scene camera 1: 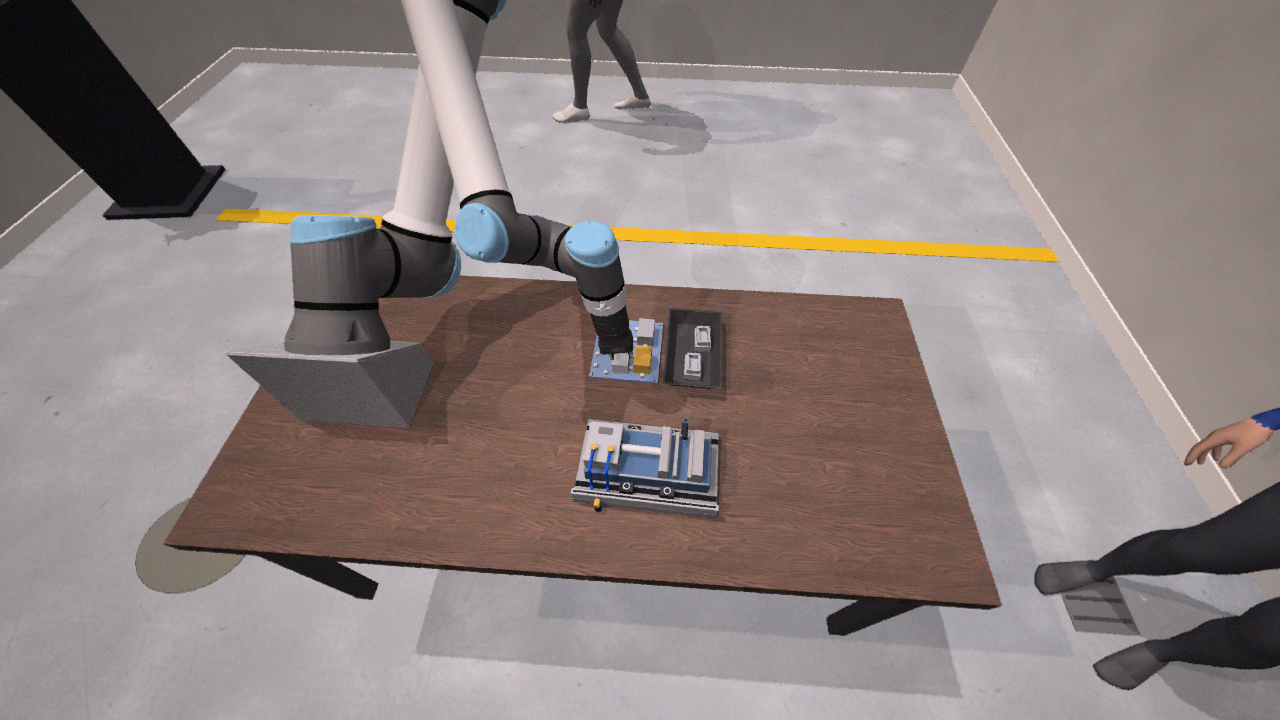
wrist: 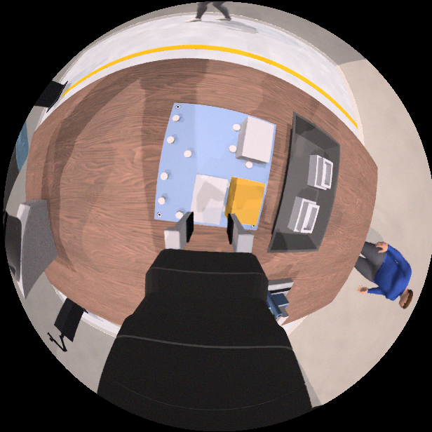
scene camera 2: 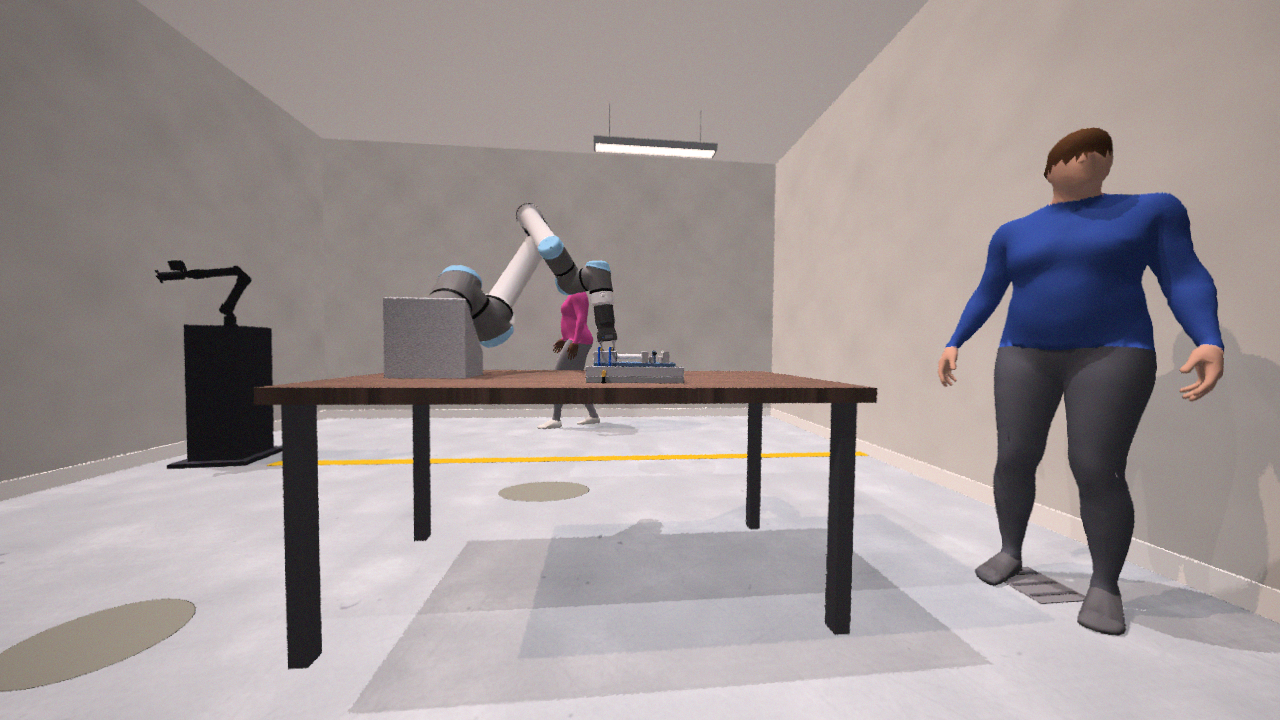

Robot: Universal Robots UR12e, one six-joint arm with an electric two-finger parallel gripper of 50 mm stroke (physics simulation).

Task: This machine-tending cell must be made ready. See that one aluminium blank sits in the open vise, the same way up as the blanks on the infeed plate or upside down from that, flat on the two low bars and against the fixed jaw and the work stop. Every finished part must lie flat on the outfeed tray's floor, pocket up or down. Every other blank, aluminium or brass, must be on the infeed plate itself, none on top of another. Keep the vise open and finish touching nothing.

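Places are measured from the arm's base along level axes (x right, y ahead, z up), in millimetres.
Pixels of known places: gripper, between the fingertips: (scene camera 1: pixel 621 355); arm's base, origin of its link: (scene camera 1: pixel 340 348) (scene camera 2: pixel 442 322).
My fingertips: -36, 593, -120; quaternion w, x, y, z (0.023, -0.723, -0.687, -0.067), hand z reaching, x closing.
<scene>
Ahead of a thing's pixels: the offset from my fingertips to its middle, as dx, dy, dz. "spot": to the spot under its first point.
My gripper (scene camera 1: pixel 617 354) (scene camera 2: pixel 607 346) (wrist: pixel 210 221) is open and empty, at the near end of an aluminium blank @[-20, +0, -42] (scene camera 1: pixel 620 363) (wrist: pixel 209 200); its height is hard to judge. That blank lies on the infeed plate (wrist: pixel 212 120), close beside a brass blank @[-15, +52, -42] (scene camera 1: pixel 642 360) (wrist: pixel 246 201). Another aluminium blank @[-104, +66, -42] (scene camera 1: pixel 646 330) (wrist: pixel 257 140) is at the plate's back right. Two finished parts @[spot: -76, +208, -35] (scene camera 1: pixel 702 336) @[spot: +13, +172, -35] (scene camera 1: pixel 692 365) lie pocket up in the outfeed tray @[spot: -129, +164, -57] (scene camera 1: pixel 682 326) (wrist: pixel 303 139). The vise @[+259, +48, -19] (scene camera 1: pixel 605 438) is open, with no blank visible between its jaws.
The plate carries several small white pins. The work stop @[+220, +126, +22] (scene camera 1: pixel 685 428) rises as a dark post at the vise's back, between its jaws. Part of the vise shows at the wrist view's lower right, partly hidden by the gripper body. Two people stand beyond the table.
</scene>
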